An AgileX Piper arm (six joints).
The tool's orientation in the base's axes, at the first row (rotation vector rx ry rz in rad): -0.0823 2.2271 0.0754
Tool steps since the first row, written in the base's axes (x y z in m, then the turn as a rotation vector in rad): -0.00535 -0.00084 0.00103 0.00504 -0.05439 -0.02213; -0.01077 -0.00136 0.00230 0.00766 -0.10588 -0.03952; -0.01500 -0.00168 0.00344 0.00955 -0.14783 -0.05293; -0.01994 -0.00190 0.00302 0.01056 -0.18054 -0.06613; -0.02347 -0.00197 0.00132 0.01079 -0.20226 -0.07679; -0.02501 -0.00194 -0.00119 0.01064 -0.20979 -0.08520; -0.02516 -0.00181 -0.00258 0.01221 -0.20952 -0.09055; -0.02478 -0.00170 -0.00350 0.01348 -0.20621 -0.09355; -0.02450 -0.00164 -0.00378 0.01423 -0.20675 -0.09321; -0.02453 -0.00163 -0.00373 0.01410 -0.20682 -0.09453; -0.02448 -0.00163 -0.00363 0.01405 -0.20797 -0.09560
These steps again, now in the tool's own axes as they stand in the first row. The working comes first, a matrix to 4 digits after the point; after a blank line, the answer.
The tool's axes in the first row as the columns of a matrix, in the base's axes (used below as rounded here):
-0.6102 -0.0862 0.7875
-0.0327 0.9960 0.0836
-0.7916 0.0253 -0.6106

0.00248 -0.00035 -0.00491 0.01622 -0.05517 0.01293; 0.00480 -0.00037 -0.01000 0.03007 -0.10712 0.02131; 0.00648 -0.00029 -0.01405 0.04091 -0.14940 0.02748; 0.00984 -0.00010 -0.01771 0.05181 -0.18240 0.03360; 0.01334 0.00009 -0.01945 0.06082 -0.20432 0.03848; 0.01627 0.00019 -0.01913 0.06781 -0.21202 0.04286; 0.01745 0.00030 -0.01839 0.07108 -0.21203 0.04739; 0.01795 0.00035 -0.01752 0.07257 -0.20891 0.05050; 0.01800 0.00038 -0.01712 0.07186 -0.20951 0.05084; 0.01797 0.00040 -0.01718 0.07299 -0.20960 0.05153; 0.01786 0.00039 -0.01720 0.07390 -0.21077 0.05205
